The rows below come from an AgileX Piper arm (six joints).
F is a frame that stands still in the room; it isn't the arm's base.
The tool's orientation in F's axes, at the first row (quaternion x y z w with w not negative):
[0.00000, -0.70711, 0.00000, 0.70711]
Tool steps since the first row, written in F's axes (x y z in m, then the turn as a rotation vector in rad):
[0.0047, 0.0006, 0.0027, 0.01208, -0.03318, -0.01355]
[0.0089, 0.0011, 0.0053, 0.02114, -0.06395, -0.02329]
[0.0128, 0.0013, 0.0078, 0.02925, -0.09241, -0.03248]
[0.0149, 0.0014, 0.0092, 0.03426, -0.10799, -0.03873]
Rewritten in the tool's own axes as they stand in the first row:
[0.0027, 0.0006, -0.0047, -0.01355, -0.03318, -0.01208]
[0.0053, 0.0011, -0.0089, -0.02329, -0.06395, -0.02114]
[0.0078, 0.0013, -0.0128, -0.03248, -0.09241, -0.02925]
[0.0092, 0.0014, -0.0149, -0.03873, -0.10799, -0.03426]

